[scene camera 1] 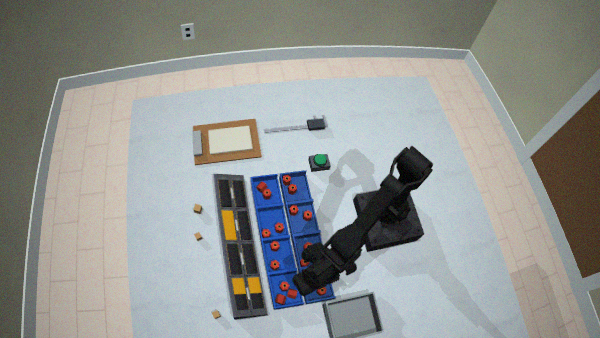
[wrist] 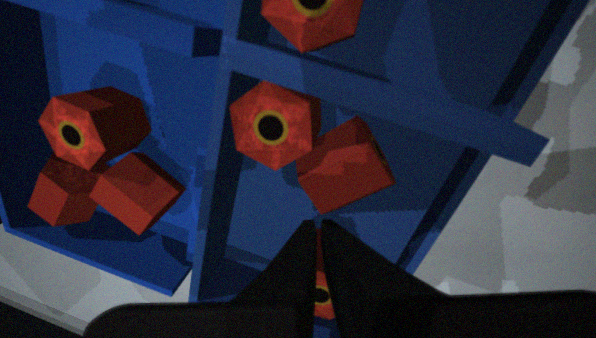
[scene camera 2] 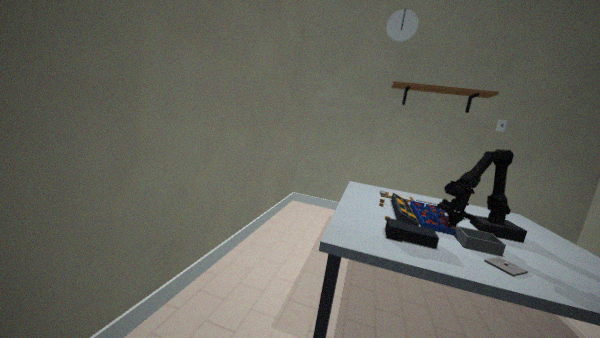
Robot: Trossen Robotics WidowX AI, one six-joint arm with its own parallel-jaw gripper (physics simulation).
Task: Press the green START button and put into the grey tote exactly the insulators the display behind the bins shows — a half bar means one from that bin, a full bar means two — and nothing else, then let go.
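My gripper (scene camera 1: 303, 287) (scene camera 2: 452, 221) (wrist: 317, 230) is shut and empty, above the lower right blue bin. In the wrist view, an upright red insulator (wrist: 272, 125) and a tilted one (wrist: 345, 165) lie ahead of the fingertips; another (wrist: 322, 296) shows through the thin gap between the fingers. The neighbouring bin holds several insulators (wrist: 137, 192). The grey tote (scene camera 1: 378, 312) (scene camera 2: 475, 243) stands beside the bins; no insulator shows inside. The green button (scene camera 1: 320, 159) is beyond the far bins. The display (scene camera 1: 240, 274) shows one full amber bar in its second row and two half bars in its bottom row.
The blue bins (scene camera 1: 265, 219) (wrist: 220, 100) stand in two columns with raised dividers. A clipboard (scene camera 1: 230, 140) and caliper (scene camera 1: 287, 129) lie at the far side. Small wooden cubes (scene camera 1: 198, 208) lie behind the display. A black box (scene camera 2: 411, 234) and flat grey object (scene camera 2: 506, 266) are near the table edge.
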